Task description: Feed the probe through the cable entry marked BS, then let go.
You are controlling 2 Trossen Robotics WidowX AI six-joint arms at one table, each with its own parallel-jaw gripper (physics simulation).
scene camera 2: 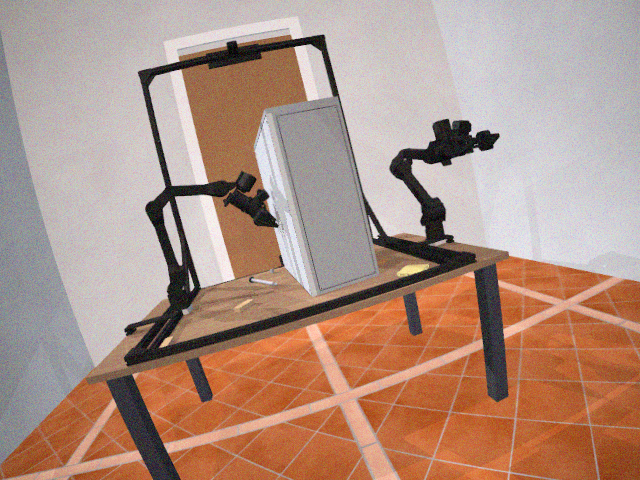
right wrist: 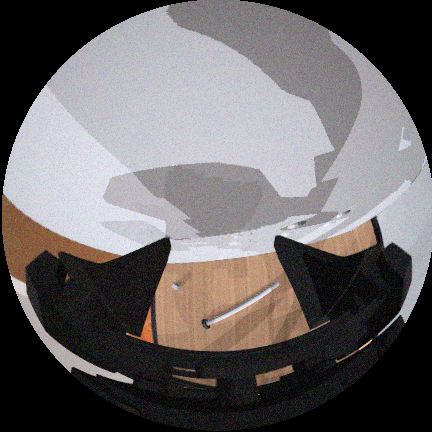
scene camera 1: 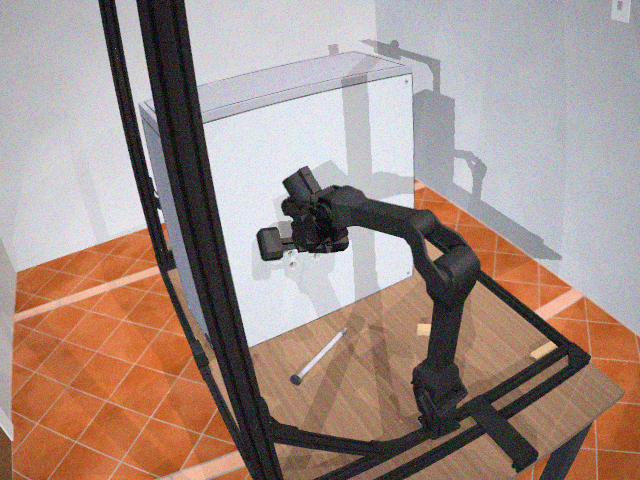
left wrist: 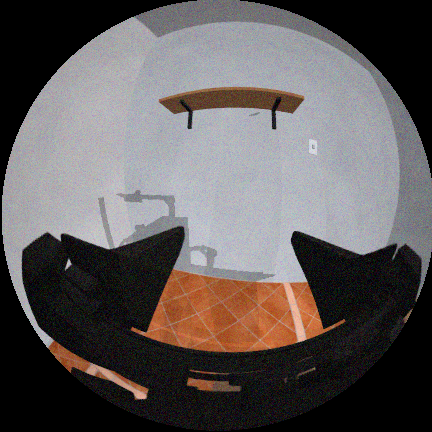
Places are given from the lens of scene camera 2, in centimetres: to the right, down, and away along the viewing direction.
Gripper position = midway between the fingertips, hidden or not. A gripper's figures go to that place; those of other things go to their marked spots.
my left gripper (scene camera 2: 488, 136): 48, -30, 87
my right gripper (scene camera 2: 277, 223): -17, -6, 128
